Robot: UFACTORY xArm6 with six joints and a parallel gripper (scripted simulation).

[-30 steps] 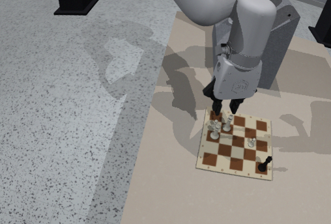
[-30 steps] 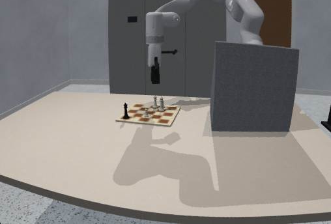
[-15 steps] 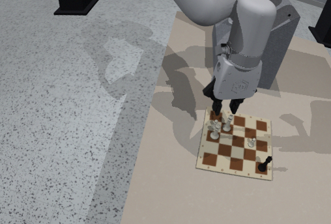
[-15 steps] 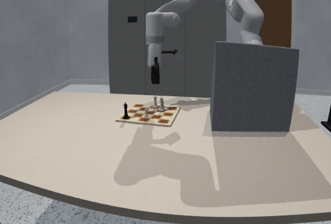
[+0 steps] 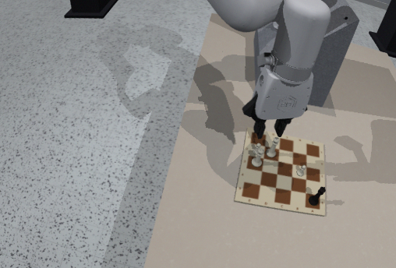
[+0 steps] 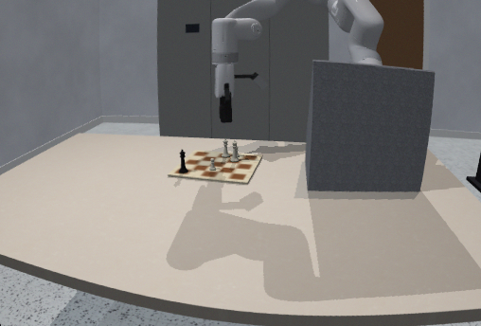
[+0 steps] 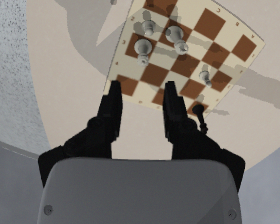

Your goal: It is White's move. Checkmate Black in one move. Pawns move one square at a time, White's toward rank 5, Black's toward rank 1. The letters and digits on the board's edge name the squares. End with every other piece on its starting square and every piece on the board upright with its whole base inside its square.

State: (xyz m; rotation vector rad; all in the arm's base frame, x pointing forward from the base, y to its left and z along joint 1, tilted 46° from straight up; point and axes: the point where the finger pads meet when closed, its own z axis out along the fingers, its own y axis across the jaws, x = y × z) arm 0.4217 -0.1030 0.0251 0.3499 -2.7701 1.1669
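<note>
My hand is 30 mm past the tall white piece, 40 mm to the right of it and 100 mm above it. Also, from my hand: chessboard (10 mm ahead, 70 mm to the left, 130 mm below); then black king (90 mm ahead, 140 mm to the left, 100 mm below).
</note>
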